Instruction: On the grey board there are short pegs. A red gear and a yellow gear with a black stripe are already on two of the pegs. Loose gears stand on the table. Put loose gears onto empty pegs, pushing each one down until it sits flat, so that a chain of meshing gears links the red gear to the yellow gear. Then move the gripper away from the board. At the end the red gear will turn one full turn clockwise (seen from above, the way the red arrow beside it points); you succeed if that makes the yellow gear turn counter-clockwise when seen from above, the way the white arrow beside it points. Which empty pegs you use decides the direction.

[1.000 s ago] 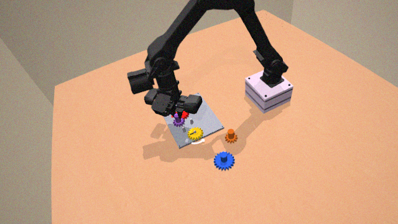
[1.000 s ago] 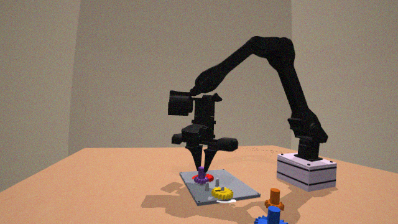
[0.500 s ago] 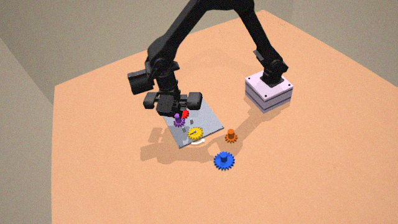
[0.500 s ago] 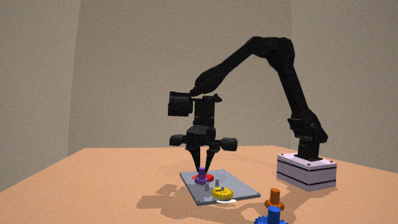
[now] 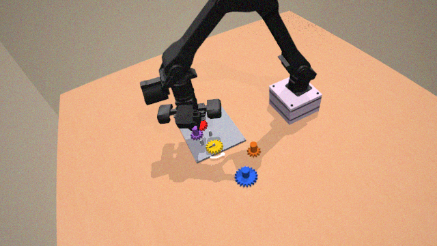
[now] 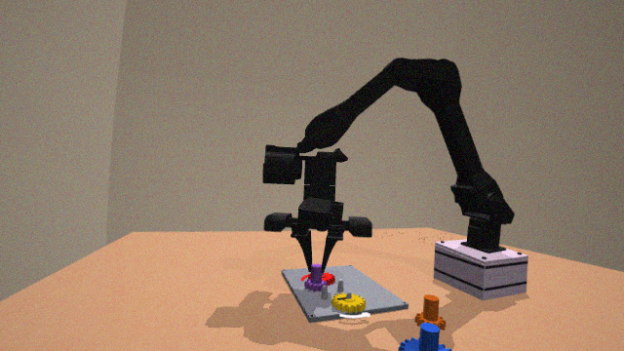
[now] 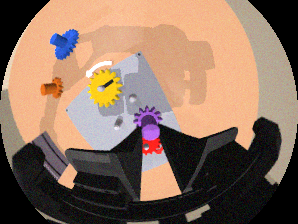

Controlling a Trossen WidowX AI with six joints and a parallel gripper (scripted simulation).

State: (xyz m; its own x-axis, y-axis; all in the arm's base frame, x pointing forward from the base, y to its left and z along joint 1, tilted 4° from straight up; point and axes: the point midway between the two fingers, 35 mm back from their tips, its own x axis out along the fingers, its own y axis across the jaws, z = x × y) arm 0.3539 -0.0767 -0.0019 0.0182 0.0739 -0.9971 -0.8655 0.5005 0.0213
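Now: gripper tip 1 cm above the purple gear. Also, from my gripper tip: yellow gear: 7 cm to the left, 2 cm below, 2 cm behind; then white arrow: 11 cm to the left, 3 cm below, 2 cm behind; then red gear: 3 cm to the right, 3 cm behind, 2 cm below.
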